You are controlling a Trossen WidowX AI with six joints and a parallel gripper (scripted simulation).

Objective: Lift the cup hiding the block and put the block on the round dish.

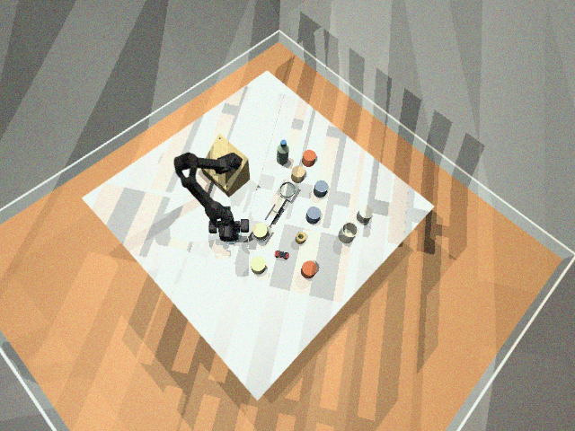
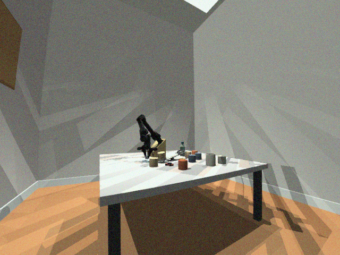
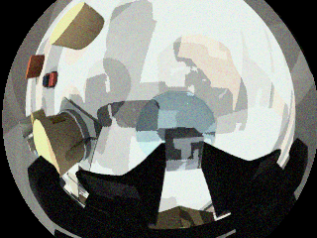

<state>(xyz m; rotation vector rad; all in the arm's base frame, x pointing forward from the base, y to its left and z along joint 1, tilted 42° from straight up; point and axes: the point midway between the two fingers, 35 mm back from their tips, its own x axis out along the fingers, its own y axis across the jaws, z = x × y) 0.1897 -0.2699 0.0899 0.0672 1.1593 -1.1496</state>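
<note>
Right now the round pale blue dish is 3 cm below my gripper tip. The rest, counted from my gripper tip: balance beam 10 cm ahead, 23 cm to the left; then red toy car 26 cm ahead, 8 cm to the left, 2 cm below; then dark grey block 1 cm above.
</note>
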